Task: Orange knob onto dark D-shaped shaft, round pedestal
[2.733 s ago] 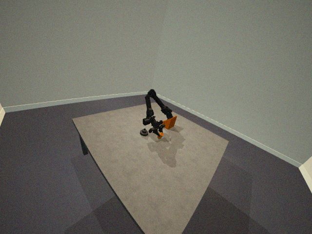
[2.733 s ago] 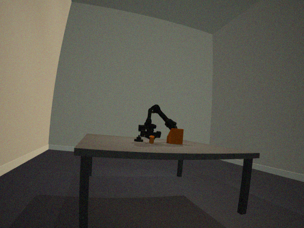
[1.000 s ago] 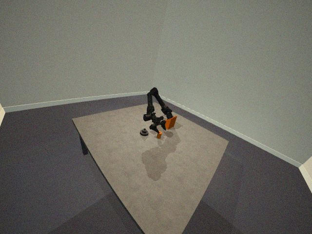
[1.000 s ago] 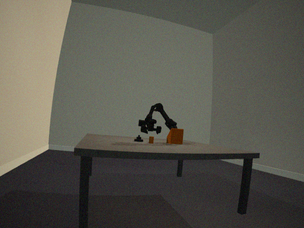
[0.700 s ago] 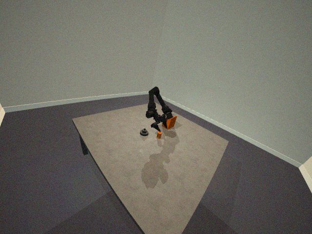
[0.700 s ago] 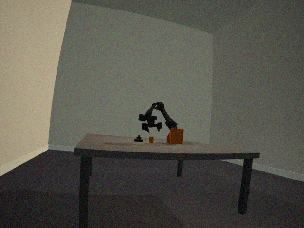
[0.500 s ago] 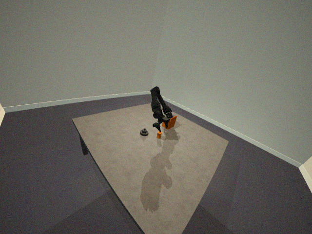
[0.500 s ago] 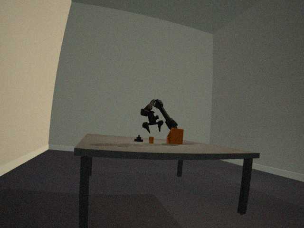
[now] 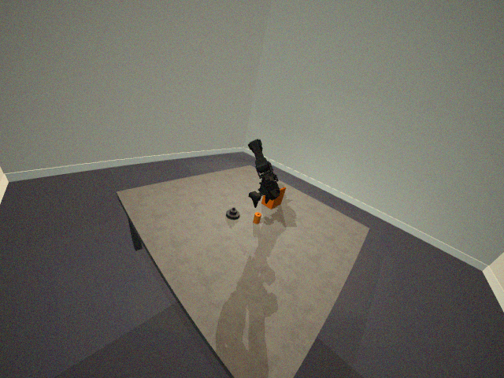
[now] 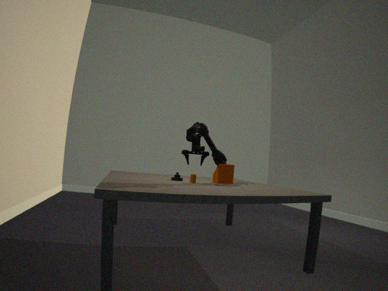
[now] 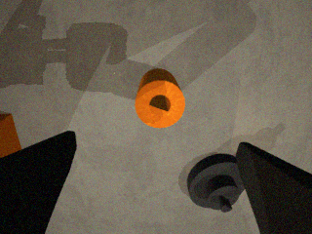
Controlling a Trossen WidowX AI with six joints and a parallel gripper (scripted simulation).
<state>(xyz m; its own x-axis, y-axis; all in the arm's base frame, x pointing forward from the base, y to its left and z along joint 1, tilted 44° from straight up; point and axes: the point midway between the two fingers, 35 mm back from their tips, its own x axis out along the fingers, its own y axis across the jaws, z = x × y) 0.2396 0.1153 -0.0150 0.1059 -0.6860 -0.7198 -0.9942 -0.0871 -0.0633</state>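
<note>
My gripper tip is now 9 cm above the orange knob. From my gripper tip the other things lie so: pedestal 12 cm to the right, 10 cm ahead, 9 cm below.
</note>
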